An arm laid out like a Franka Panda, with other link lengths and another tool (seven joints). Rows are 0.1 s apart.
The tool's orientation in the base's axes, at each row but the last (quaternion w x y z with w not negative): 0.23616 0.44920 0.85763 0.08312; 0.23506 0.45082 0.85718 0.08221; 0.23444 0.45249 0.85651 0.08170; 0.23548 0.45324 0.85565 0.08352; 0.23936 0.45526 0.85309 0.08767; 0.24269 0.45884 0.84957 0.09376; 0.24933 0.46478 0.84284 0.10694
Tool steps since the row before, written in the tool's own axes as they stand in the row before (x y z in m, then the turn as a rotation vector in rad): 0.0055 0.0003 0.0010 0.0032 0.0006 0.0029; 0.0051 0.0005 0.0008 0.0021 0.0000 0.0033; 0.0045 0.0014 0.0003 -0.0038 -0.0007 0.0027; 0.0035 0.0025 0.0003 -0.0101 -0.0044 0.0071; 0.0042 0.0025 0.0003 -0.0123 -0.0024 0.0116; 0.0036 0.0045 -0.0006 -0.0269 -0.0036 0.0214; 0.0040 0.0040 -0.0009 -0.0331 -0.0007 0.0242
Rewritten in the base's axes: -0.0020 0.0046 -0.0026 0.0003 0.0027 -0.0034; -0.0017 0.0044 -0.0022 0.0006 0.0015 -0.0036; -0.0010 0.0044 -0.0012 0.0026 -0.0037 -0.0014; 0.0003 0.0043 -0.0005 0.0050 -0.0113 -0.0045; 0.0000 0.0048 -0.0007 0.0097 -0.0122 -0.0069; 0.0013 0.0055 0.0011 0.0204 -0.0256 -0.0111; 0.0007 0.0056 0.0011 0.0267 -0.0293 -0.0103
